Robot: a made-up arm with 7 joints.
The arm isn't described. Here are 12 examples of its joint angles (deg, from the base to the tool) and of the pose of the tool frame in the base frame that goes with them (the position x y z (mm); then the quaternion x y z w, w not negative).
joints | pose
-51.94 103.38 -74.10 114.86 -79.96 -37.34 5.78 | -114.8 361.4 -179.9 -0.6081 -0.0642 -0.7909 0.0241
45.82 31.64 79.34 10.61 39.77 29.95 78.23 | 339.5 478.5 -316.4 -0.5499 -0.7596 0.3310 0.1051
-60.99 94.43 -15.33 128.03 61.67 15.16 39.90 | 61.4 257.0 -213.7 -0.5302 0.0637 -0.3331 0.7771
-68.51 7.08 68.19 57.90 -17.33 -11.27 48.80 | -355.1 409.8 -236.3 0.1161 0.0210 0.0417 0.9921
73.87 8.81 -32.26 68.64 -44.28 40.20 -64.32 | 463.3 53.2 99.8 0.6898 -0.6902 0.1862 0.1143
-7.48 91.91 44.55 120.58 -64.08 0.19 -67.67 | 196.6 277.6 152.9 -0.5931 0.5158 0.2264 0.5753
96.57 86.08 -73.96 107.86 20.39 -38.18 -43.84 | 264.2 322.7 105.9 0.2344 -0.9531 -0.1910 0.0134
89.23 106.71 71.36 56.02 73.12 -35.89 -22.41 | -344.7 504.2 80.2 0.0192 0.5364 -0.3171 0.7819
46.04 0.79 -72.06 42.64 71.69 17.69 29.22 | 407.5 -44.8 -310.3 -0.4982 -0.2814 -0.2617 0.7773
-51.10 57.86 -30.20 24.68 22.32 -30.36 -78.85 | -204.9 570.6 -297.6 0.7281 -0.2118 -0.3028 0.5774
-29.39 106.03 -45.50 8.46 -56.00 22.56 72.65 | 89.9 696.4 99.7 0.3328 0.8742 -0.0432 0.3509
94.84 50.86 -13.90 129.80 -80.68 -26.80 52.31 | 94.4 187.1 221.5 -0.9326 0.1962 0.2985 0.0511
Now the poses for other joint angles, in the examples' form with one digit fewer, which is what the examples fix.
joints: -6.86 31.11 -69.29 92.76 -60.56 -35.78 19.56
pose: 55 50 -389 -0.288 -0.449 -0.839 0.108
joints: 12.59 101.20 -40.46 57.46 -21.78 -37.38 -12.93
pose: 193 604 -24 0.433 -0.266 -0.728 0.462
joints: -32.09 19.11 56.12 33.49 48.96 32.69 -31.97
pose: -171 430 -438 0.300 0.155 0.686 0.644
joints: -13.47 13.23 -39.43 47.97 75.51 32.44 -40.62
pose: 41 113 -530 0.060 0.188 0.157 0.968
